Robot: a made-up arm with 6 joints.
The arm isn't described. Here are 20 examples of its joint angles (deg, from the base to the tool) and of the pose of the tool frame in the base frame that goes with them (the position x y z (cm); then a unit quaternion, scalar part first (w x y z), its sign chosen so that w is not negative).
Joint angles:
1: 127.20 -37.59 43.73 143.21 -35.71 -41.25
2: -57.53 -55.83 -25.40 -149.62 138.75 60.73
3: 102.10 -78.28 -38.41 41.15 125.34 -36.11
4: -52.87 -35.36 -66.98 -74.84 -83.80 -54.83
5: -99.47 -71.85 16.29 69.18 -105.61 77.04
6: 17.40 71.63 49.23 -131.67 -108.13 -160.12
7: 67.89 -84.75 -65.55 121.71 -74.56 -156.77
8: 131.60 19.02 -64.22 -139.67 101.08 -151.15
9: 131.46 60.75 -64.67 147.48 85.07 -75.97
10: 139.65 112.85 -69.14 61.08 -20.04 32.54
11: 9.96 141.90 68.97 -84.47 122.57 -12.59
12: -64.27 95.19 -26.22 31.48 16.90 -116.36
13: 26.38 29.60 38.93 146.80 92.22 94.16
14: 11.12 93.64 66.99 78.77 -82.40 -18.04
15: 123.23 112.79 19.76 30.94 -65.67 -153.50
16: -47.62 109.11 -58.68 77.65 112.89 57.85
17: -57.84 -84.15 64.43 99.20 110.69 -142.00
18: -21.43 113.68 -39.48 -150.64 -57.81 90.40
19: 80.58 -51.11 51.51 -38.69 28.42 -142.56
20: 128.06 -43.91 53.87 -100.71 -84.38 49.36
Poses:
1: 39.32 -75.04 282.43 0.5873 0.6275 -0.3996 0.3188
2: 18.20 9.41 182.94 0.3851 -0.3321 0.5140 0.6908
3: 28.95 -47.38 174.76 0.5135 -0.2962 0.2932 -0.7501
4: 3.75 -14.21 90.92 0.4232 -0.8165 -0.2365 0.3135
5: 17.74 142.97 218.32 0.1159 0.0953 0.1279 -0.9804
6: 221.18 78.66 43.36 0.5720 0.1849 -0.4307 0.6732
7: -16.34 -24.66 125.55 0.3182 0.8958 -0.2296 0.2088
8: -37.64 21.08 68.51 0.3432 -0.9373 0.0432 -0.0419
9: -47.09 29.52 21.25 0.2374 0.6890 -0.6844 0.0241
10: 6.25 13.04 -8.38 0.2697 0.9364 -0.2241 0.0112
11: 101.57 9.36 -168.51 0.5851 0.3959 -0.6476 -0.2854
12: 22.06 -84.83 -58.12 0.3331 -0.6056 0.0967 0.7162
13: 156.69 94.45 208.91 0.1521 0.6178 0.5271 -0.5633
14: 247.65 39.21 19.43 0.7757 -0.1674 0.2353 -0.5612
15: -53.01 115.83 -111.07 0.8968 0.3337 0.0718 -0.2816
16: 10.56 -19.77 -32.67 0.7600 0.6376 0.1120 0.0579
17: -125.23 205.08 116.47 0.9596 -0.2612 -0.0277 0.1005
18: 23.70 10.26 -37.08 0.0338 -0.6904 -0.2678 0.6712
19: 0.01 -122.40 260.87 0.7581 0.0027 -0.5352 -0.3728
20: 52.91 -72.65 274.17 0.4175 -0.0345 -0.0925 -0.9033
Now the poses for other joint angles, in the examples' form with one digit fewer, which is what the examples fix.
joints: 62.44 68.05 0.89 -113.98 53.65 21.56
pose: 65.0 137.3 -8.4 0.667 0.595 0.100 -0.438
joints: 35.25 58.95 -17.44 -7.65 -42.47 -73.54
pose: 128.7 60.2 15.4 0.375 0.363 0.410 -0.748
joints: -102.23 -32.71 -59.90 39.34 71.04 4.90
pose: -24.8 -38.9 129.3 0.842 0.002 -0.332 -0.425
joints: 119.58 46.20 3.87 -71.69 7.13 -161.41
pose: -75.0 150.5 59.6 0.277 -0.504 -0.279 0.768
